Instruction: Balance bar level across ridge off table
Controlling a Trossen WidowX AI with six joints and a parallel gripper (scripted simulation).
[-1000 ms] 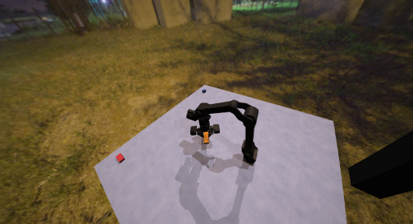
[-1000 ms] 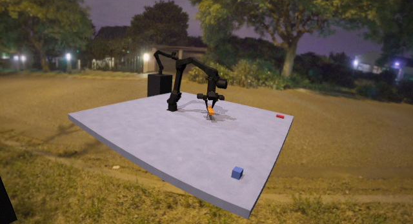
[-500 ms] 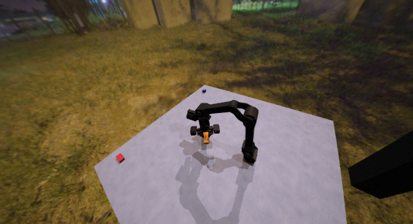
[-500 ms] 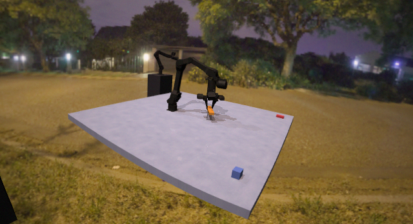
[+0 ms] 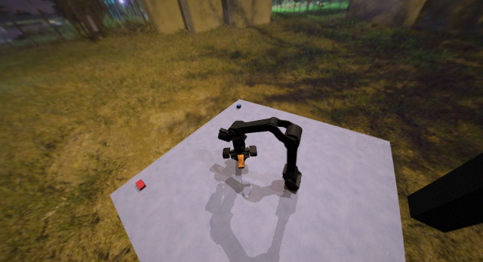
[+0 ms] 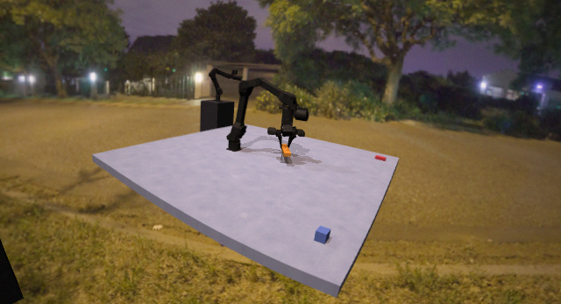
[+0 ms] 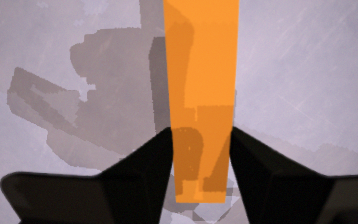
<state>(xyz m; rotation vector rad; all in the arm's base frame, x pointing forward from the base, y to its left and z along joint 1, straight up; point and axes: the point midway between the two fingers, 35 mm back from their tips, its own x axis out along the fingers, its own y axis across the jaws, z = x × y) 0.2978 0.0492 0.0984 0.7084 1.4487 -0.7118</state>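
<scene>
Right now the orange bar is 20 mm ahead of my gripper tip and 20 mm to the right of it. Also, from my gripper tip: blue cube (440 mm ahead, 550 mm to the right, 50 mm below); then red block (440 mm ahead, 450 mm to the left, 60 mm below).
</scene>
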